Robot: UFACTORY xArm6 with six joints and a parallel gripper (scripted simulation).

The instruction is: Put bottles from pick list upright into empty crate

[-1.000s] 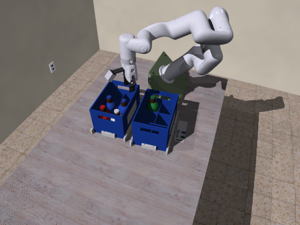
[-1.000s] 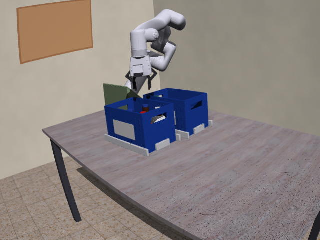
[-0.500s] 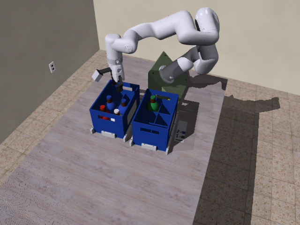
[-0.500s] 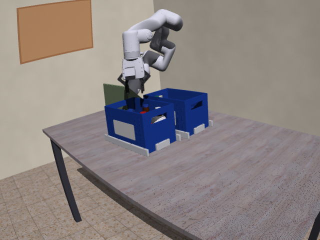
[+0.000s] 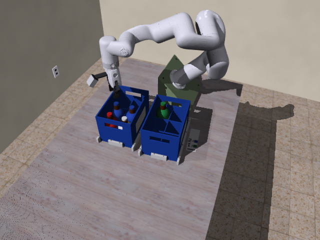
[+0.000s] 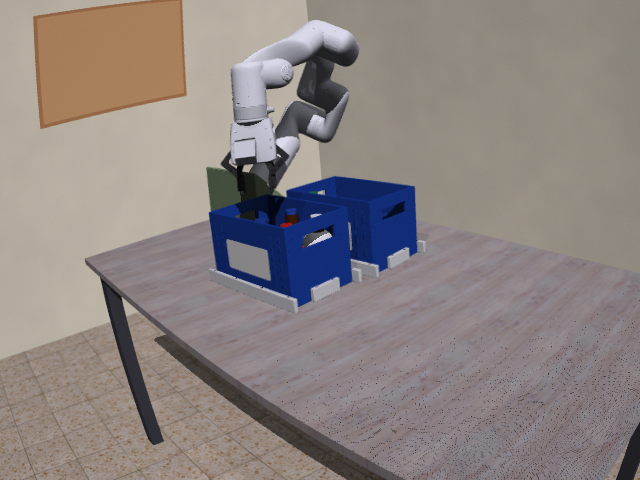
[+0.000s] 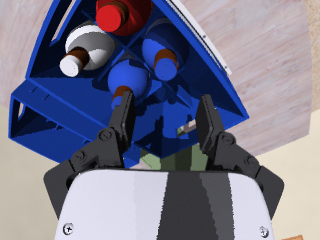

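The red-label bottle is 8 cm ahead of my hand, 2 cm to the left of it and 15 cm below it. Round my hand: white-labelled bottle (7 cm ahead, 10 cm to the left, 15 cm below); green-labelled bottle (12 cm behind, 21 cm to the left, 15 cm below); blue-labelled bottle (2 cm behind, 9 cm to the left, 15 cm below).
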